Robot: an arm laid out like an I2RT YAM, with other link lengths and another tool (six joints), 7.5 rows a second.
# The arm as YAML. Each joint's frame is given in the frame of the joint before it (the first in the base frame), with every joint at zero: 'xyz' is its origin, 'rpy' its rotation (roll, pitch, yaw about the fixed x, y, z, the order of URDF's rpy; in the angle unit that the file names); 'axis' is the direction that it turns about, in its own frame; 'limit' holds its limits. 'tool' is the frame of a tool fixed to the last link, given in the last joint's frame.
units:
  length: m
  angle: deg
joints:
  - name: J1
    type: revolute
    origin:
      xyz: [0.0, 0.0, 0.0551]
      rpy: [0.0, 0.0, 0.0]
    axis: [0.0, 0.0, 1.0]
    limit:
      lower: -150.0
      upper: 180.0
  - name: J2
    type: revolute
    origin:
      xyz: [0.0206, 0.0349, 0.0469]
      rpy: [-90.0, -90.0, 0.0]
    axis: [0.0, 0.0, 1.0]
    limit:
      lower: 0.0
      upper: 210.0
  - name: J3
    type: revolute
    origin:
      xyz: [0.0, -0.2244, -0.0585]
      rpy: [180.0, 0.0, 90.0]
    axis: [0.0, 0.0, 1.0]
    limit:
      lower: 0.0
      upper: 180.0
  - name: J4
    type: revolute
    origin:
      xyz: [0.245, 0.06, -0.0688]
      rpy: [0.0, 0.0, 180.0]
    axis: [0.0, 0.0, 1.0]
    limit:
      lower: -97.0
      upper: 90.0
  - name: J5
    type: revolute
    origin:
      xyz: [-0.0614, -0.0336, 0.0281]
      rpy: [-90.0, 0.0, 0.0]
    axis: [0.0, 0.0, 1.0]
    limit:
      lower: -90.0
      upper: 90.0
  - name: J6
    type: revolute
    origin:
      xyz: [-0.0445, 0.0, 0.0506]
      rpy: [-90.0, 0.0, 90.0]
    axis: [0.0, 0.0, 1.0]
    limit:
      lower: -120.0
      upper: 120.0
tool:
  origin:
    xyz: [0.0, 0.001, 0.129]
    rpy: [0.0, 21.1, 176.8]
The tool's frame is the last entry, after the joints.
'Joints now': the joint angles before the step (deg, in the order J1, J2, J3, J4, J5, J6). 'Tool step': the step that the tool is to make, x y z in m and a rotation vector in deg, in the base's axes. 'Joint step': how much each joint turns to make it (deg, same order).
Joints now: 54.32 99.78 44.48 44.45 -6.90 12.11
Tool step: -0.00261 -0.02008 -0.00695 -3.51 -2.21 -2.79
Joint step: 0.19 -3.93 -4.41 -1.37 3.70 -3.16
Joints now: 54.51 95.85 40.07 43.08 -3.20 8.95
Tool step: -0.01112 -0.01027 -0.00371 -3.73 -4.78 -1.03
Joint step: 2.13 -2.87 -3.70 0.37 4.44 -5.19
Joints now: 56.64 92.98 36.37 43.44 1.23 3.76
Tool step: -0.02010 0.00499 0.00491 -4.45 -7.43 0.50
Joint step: 5.09 -1.75 -1.10 -0.09 6.40 -7.44
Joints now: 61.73 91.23 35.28 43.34 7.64 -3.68
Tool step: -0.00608 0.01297 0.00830 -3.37 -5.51 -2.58
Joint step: 4.72 1.78 3.59 -1.44 8.51 -4.81
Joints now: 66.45 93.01 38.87 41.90 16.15 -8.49
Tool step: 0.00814 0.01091 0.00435 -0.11 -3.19 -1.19
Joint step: 0.37 3.79 3.10 2.66 2.11 -2.73
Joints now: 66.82 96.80 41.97 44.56 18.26 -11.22
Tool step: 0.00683 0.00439 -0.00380 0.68 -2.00 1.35
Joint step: -1.47 3.17 0.24 4.97 -2.54 -2.08
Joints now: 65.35 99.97 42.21 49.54 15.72 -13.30
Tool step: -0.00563 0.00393 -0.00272 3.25 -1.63 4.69
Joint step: -1.34 2.85 -2.16 8.82 -5.99 -0.76
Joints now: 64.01 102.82 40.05 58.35 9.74 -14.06
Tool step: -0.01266 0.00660 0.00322 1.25 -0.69 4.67
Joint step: 0.06 0.18 -0.68 2.34 -4.60 -0.37
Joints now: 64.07 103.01 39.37 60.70 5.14 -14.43
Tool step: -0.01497 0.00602 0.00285 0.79 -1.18 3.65
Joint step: 1.01 0.17 -0.60 2.05 -2.61 -0.83
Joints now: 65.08 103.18 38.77 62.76 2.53 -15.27
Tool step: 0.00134 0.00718 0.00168 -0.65 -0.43 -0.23
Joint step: 0.49 0.73 2.11 -1.76 0.74 -0.64
